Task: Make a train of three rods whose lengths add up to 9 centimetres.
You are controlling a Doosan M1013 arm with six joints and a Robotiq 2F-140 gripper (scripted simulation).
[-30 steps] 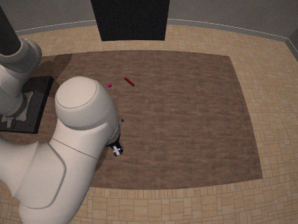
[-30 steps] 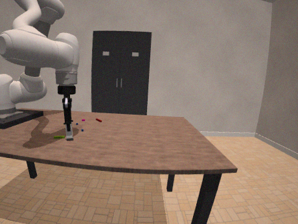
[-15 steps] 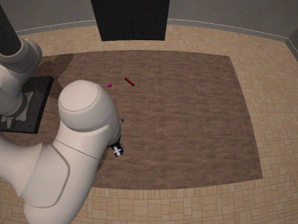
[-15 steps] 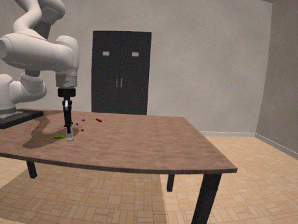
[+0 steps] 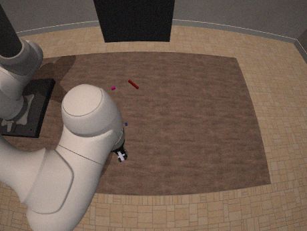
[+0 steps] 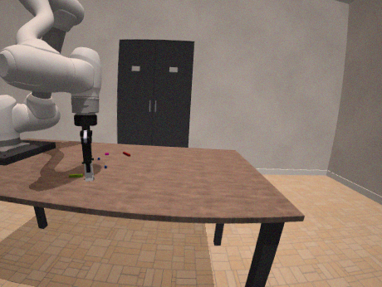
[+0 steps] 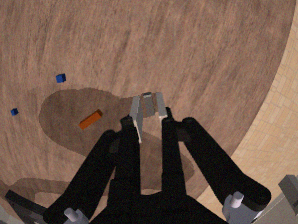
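My hand is 3 cm above the grey rod. From my hand the other things lie so: orange rod 8 cm to the left, 4 cm behind, 3 cm below; then magenta rod 33 cm to the left, 6 cm behind, 3 cm below; then lime rod 6 cm behind, 3 cm below, 1 cm to the left.
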